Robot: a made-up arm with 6 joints. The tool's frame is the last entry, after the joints. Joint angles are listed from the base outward.
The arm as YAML. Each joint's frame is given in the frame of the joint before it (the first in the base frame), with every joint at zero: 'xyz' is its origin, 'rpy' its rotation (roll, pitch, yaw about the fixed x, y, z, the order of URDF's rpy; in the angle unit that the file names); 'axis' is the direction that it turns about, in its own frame. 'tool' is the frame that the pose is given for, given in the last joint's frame.
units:
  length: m
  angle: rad
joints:
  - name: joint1
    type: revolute
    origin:
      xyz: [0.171, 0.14, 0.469]
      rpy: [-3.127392, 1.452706, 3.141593]
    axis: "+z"
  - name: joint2
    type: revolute
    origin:
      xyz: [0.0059, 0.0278, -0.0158]
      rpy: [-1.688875, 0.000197, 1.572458]
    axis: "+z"
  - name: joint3
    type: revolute
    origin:
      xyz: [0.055, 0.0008, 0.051]
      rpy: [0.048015, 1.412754, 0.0]
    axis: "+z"
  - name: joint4
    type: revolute
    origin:
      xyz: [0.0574, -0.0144, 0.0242]
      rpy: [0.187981, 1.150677, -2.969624]
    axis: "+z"
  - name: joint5
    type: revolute
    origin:
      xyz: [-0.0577, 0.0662, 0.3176]
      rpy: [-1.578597, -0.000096, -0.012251]
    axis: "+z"
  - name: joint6
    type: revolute
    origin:
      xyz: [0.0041, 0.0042, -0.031]
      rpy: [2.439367, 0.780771, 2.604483]
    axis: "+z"
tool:
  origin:
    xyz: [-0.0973, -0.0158, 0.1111]
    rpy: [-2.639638, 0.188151, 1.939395]
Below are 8 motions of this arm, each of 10 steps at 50 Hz.
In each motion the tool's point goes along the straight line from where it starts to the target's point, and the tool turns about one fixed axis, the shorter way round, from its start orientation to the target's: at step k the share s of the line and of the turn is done. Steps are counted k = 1, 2, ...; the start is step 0. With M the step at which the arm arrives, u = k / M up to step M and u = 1 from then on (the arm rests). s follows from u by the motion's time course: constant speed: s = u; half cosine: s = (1 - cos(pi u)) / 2; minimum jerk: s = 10 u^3 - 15 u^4 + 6 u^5.
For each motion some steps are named. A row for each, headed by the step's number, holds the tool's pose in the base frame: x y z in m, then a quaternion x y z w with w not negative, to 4 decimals.
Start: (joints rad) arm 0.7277 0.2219 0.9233 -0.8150 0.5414 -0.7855
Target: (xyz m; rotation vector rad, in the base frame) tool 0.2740 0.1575 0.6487 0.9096 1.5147 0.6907
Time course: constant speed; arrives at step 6
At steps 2, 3, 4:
2: 0.2747 0.1560 0.6481 0.3852 0.6620 0.3059 0.5654
3: 0.2745 0.1564 0.6482 0.3864 0.6588 0.3034 0.5698
4: 0.2743 0.1568 0.6484 0.3875 0.6555 0.3009 0.5742

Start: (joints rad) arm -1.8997 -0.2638 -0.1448 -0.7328 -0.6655 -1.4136
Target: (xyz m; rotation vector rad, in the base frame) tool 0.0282 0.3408 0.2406 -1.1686 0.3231 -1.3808
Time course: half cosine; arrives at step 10
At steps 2, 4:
2: 0.0581 0.3809 0.2750 -0.4863 0.2315 -0.6058 0.5856
4: 0.0499 0.3698 0.2655 -0.4921 0.2063 -0.6040 0.5920

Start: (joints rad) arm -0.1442 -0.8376 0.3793 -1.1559 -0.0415 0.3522
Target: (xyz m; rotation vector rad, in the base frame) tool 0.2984 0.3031 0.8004 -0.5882 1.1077 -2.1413
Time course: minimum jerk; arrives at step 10
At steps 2, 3, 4, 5, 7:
2: 0.2853 0.2673 0.8126 -0.1834 0.4564 -0.7797 0.3875
3: 0.2868 0.2713 0.8112 -0.1880 0.4528 -0.7841 0.3806
4: 0.2889 0.2771 0.8092 -0.1948 0.4474 -0.7904 0.3703
5: 0.2914 0.2841 0.8069 -0.2028 0.4409 -0.7977 0.3581
7: 0.2961 0.2969 0.8025 -0.2173 0.4285 -0.8104 0.3352

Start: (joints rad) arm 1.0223 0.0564 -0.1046 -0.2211 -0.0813 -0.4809
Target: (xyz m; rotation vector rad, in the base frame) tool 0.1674 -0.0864 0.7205 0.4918 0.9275 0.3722
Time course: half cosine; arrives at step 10
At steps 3, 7, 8, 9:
3: 0.1596 -0.0789 0.7163 0.2526 0.4038 0.1848 0.8596
7: 0.1654 -0.0845 0.7194 0.2384 0.4308 0.1788 0.8518
8: 0.1665 -0.0855 0.7200 0.2357 0.4358 0.1776 0.8503
9: 0.1672 -0.0862 0.7204 0.2340 0.4390 0.1769 0.8492

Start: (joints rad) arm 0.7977 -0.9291 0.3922 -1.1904 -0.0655 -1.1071
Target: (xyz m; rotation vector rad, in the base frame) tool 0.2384 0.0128 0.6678 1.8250 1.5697 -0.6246
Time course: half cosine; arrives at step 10
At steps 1, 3, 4, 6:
1: 0.2279 -0.0127 0.6663 0.6887 0.6029 -0.2776 0.2919
3: 0.2298 -0.0080 0.6666 0.6900 0.6020 -0.2702 0.2975
4: 0.2313 -0.0043 0.6668 0.6909 0.6013 -0.2646 0.3017
6: 0.2347 0.0038 0.6673 0.6929 0.5997 -0.2520 0.3111

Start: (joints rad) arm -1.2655 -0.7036 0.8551 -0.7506 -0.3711 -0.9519
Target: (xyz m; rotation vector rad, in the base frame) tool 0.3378 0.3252 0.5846 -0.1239 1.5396 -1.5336
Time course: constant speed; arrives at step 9
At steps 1, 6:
1: 0.3286 0.3561 0.5714 -0.0946 0.5858 -0.6576 0.4641
6: 0.3343 0.3368 0.5797 -0.0670 0.6116 -0.6370 0.4643

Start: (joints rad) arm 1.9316 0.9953 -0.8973 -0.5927 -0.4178 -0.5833
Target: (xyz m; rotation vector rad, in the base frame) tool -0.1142 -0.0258 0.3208 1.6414 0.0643 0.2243
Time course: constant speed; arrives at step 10
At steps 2, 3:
2: -0.1035 -0.0231 0.3197 0.7180 -0.0299 0.1011 0.6880
3: -0.1048 -0.0234 0.3199 0.7197 -0.0226 0.1010 0.6866

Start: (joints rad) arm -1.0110 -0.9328 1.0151 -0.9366 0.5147 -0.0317
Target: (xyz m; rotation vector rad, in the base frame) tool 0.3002 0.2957 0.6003 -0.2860 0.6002 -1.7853
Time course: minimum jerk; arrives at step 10
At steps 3, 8, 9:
3: 0.3074 0.2834 0.6055 -0.1178 0.3071 -0.7419 0.5843
8: 0.3007 0.2949 0.6007 -0.1220 0.2602 -0.7622 0.5800
9: 0.3003 0.2956 0.6004 -0.1223 0.2573 -0.7634 0.5797

